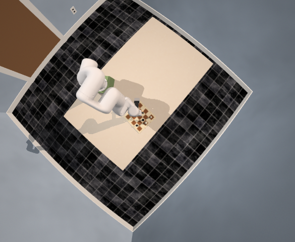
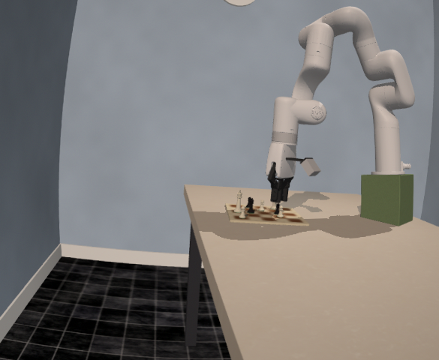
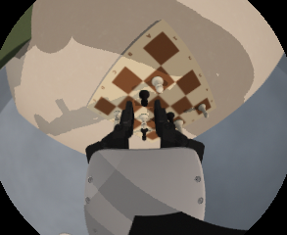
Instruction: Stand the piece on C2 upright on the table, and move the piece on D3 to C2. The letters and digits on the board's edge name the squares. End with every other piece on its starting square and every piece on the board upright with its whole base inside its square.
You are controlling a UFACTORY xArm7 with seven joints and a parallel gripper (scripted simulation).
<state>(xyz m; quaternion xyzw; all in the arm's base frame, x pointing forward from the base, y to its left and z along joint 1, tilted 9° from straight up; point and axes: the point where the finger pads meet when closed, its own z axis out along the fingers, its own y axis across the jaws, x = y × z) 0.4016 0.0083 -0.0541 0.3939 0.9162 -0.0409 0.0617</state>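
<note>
Right now my hand is 40 mm short of the chessboard and 60 mm above it.
</note>
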